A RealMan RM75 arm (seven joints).
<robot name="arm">
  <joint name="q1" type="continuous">
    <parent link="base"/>
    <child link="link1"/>
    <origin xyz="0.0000 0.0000 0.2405" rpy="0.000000 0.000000 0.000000"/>
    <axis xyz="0 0 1"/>
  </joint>
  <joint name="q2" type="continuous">
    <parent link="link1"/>
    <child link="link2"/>
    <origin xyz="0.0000 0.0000 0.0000" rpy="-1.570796 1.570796 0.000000"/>
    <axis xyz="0 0 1"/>
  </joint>
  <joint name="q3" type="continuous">
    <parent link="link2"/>
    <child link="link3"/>
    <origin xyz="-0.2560 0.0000 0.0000" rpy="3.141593 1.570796 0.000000"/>
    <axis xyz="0 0 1"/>
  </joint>
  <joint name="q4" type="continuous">
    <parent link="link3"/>
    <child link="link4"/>
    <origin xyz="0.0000 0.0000 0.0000" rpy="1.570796 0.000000 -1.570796"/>
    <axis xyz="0 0 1"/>
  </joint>
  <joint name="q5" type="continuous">
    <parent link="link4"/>
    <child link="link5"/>
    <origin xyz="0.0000 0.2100 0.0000" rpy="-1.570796 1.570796 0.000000"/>
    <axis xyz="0 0 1"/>
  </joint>
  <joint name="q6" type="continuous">
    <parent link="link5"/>
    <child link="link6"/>
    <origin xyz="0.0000 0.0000 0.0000" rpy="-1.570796 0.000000 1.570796"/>
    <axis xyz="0 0 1"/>
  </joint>
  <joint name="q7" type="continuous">
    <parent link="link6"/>
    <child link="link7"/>
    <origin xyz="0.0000 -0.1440 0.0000" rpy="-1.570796 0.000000 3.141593"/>
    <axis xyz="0 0 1"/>
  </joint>
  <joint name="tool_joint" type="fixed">
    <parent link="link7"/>
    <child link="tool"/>
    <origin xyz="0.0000 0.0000 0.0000" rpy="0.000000 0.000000 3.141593"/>
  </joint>
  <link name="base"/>
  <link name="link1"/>
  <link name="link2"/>
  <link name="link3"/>
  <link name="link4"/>
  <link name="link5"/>
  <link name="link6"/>
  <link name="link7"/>
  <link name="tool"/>
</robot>
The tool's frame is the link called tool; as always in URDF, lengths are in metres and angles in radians. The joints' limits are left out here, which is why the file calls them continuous.
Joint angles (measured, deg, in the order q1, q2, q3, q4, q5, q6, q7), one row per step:
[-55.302, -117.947, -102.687, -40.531, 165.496, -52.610, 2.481]
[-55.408, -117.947, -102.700, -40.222, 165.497, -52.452, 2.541]
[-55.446, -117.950, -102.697, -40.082, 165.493, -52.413, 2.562]
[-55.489, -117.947, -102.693, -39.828, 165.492, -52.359, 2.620]
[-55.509, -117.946, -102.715, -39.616, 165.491, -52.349, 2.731]
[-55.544, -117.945, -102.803, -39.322, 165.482, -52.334, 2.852]
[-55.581, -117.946, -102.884, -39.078, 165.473, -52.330, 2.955]
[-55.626, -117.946, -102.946, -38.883, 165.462, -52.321, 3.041]
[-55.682, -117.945, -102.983, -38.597, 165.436, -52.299, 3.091]
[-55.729, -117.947, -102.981, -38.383, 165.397, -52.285, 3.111]
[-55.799, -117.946, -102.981, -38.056, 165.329, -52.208, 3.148]
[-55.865, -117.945, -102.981, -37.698, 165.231, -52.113, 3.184]
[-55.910, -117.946, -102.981, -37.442, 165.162, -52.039, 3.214]
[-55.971, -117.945, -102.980, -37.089, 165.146, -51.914, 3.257]
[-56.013, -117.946, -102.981, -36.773, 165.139, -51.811, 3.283]
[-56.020, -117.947, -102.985, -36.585, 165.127, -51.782, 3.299]
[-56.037, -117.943, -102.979, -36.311, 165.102, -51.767, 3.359]
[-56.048, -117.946, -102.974, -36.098, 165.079, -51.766, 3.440]
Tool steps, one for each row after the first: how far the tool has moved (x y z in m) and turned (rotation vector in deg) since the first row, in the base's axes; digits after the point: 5 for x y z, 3 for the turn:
[-0.00042, 0.00007, -0.00048, -0.059, 0.063, 0.013]
[-0.00073, -0.00001, -0.00076, -0.111, 0.096, 0.053]
[-0.00153, -0.00026, -0.00119, -0.219, 0.182, 0.150]
[-0.00239, -0.00057, -0.00154, -0.354, 0.274, 0.243]
[-0.00353, -0.00095, -0.00194, -0.496, 0.335, 0.414]
[-0.00442, -0.00127, -0.00228, -0.619, 0.380, 0.556]
[-0.00499, -0.00146, -0.00256, -0.716, 0.415, 0.647]
[-0.00587, -0.00180, -0.00305, -0.839, 0.455, 0.812]
[-0.00644, -0.00208, -0.00352, -0.941, 0.478, 0.934]
[-0.00725, -0.00241, -0.00417, -1.061, 0.496, 1.082]
[-0.00818, -0.00279, -0.00491, -1.183, 0.488, 1.255]
[-0.00886, -0.00306, -0.00545, -1.270, 0.483, 1.374]
[-0.00987, -0.00336, -0.00604, -1.368, 0.550, 1.502]
[-0.01090, -0.00370, -0.00658, -1.456, 0.611, 1.644]
[-0.01169, -0.00403, -0.00693, -1.528, 0.644, 1.772]
[-0.01282, -0.00455, -0.00742, -1.674, 0.722, 1.944]
[-0.01370, -0.00502, -0.00786, -1.818, 0.796, 2.065]

